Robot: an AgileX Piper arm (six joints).
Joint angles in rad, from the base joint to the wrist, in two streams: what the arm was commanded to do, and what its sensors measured. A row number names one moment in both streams.
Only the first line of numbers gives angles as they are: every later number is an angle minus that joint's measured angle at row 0.
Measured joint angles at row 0:
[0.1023, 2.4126, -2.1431, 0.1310, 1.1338, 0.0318]
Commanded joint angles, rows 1 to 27:
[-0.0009, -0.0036, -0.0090, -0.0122, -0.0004, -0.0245]
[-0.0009, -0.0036, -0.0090, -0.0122, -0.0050, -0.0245]
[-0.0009, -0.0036, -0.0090, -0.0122, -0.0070, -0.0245]
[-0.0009, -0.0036, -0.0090, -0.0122, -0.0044, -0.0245]
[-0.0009, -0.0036, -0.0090, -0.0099, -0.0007, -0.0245]
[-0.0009, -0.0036, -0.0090, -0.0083, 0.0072, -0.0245]
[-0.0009, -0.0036, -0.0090, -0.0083, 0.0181, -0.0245]
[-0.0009, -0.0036, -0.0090, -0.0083, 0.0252, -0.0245]
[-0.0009, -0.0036, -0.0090, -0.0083, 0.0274, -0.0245]
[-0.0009, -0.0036, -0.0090, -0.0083, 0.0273, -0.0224]
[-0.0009, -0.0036, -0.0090, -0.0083, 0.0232, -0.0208]
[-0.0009, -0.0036, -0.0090, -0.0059, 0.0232, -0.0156]
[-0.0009, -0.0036, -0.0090, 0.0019, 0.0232, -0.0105]
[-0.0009, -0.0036, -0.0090, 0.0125, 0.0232, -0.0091]
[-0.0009, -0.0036, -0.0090, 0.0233, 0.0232, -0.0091]
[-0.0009, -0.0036, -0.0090, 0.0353, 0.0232, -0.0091]
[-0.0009, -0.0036, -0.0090, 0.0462, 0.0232, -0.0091]
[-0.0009, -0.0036, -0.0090, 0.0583, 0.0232, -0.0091]
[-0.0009, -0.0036, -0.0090, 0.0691, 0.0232, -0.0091]
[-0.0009, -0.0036, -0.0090, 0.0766, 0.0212, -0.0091]
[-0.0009, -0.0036, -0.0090, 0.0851, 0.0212, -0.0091]
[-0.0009, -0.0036, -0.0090, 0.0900, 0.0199, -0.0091]
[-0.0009, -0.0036, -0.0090, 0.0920, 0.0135, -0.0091]
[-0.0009, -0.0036, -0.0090, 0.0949, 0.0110, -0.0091]
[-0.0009, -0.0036, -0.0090, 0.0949, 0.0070, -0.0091]
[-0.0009, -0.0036, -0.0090, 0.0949, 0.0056, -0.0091]
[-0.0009, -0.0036, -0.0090, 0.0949, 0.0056, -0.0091]
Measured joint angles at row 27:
[0.0000, 0.0000, 0.0000, 0.0743, 0.0178, -0.0066]
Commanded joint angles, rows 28 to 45:
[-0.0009, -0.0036, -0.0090, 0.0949, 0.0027, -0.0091]
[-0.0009, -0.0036, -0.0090, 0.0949, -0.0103, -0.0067]
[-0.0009, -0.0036, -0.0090, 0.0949, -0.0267, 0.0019]
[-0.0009, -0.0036, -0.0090, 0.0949, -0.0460, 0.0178]
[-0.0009, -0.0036, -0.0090, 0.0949, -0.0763, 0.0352]
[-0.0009, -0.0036, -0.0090, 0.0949, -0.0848, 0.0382]
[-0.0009, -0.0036, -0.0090, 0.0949, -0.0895, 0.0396]
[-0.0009, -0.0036, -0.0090, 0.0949, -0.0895, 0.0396]
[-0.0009, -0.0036, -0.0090, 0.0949, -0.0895, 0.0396]
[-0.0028, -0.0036, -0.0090, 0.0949, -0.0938, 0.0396]
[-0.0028, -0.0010, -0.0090, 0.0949, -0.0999, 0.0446]
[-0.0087, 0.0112, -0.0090, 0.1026, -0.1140, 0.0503]
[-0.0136, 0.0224, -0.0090, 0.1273, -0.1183, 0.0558]
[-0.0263, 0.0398, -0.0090, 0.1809, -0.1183, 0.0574]
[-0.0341, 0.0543, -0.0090, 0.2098, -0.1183, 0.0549]
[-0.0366, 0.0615, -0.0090, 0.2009, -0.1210, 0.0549]
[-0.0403, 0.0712, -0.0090, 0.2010, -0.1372, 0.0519]
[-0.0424, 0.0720, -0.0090, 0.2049, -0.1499, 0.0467]
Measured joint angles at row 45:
[-0.0326, 0.0598, -0.0064, 0.1884, -0.1156, 0.0563]
